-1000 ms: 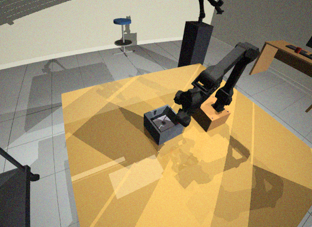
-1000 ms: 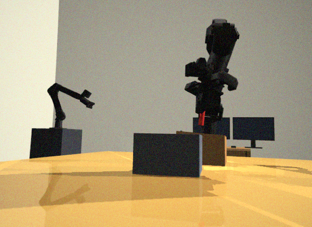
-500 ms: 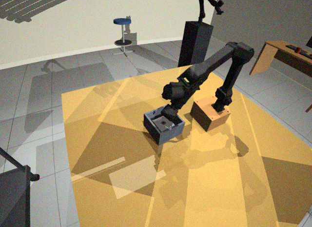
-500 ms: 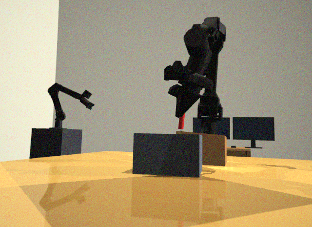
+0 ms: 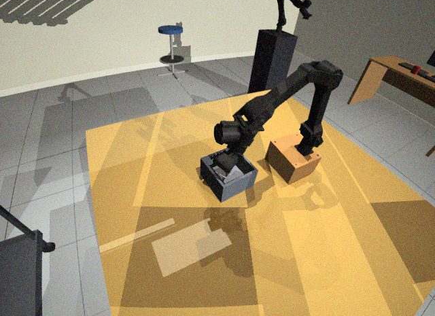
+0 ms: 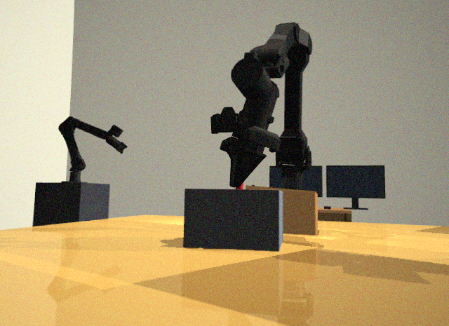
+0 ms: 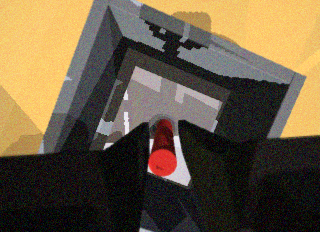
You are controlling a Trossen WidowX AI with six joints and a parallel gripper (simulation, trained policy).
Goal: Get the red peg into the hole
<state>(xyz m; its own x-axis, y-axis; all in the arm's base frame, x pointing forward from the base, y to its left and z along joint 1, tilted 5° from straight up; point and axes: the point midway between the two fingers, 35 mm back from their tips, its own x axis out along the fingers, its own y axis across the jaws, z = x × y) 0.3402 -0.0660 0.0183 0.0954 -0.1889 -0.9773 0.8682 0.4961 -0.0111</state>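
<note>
Now: the red peg 3 cm below my gripper tip and 1 cm to the left of it. Also, from my gripper tip: grey box: 8 cm below, 1 cm to the left, 1 cm behind; plate: 6 cm below, 1 cm to the left, 1 cm behind.
</note>
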